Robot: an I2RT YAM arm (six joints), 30 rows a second.
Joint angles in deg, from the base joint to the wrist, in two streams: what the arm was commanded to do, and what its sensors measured. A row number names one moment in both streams.
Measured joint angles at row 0:
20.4, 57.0, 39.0, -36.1, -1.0, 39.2
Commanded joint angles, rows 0 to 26:
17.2, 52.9, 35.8, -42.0, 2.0, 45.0
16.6, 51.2, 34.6, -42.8, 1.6, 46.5
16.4, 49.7, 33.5, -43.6, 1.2, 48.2
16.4, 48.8, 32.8, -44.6, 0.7, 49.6
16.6, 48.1, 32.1, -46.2, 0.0, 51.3
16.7, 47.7, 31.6, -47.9, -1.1, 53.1
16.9, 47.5, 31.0, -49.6, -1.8, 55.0
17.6, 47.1, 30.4, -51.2, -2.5, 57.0
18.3, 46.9, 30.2, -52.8, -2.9, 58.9
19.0, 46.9, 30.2, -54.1, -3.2, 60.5
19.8, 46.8, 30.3, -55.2, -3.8, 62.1
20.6, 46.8, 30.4, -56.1, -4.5, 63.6
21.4, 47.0, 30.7, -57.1, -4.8, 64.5
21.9, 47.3, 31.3, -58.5, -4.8, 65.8
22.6, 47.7, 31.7, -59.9, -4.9, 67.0
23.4, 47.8, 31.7, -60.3, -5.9, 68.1
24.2, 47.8, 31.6, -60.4, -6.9, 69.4
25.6, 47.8, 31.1, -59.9, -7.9, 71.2
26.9, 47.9, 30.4, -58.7, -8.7, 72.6
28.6, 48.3, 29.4, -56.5, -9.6, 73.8
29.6, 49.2, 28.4, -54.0, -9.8, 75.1
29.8, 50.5, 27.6, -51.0, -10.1, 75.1
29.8, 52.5, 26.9, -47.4, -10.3, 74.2
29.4, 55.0, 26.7, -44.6, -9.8, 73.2
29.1, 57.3, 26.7, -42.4, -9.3, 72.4
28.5, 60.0, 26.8, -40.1, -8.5, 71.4
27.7, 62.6, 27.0, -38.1, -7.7, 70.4
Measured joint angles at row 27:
28.8, 58.7, 27.0, -47.2, -9.0, 71.8
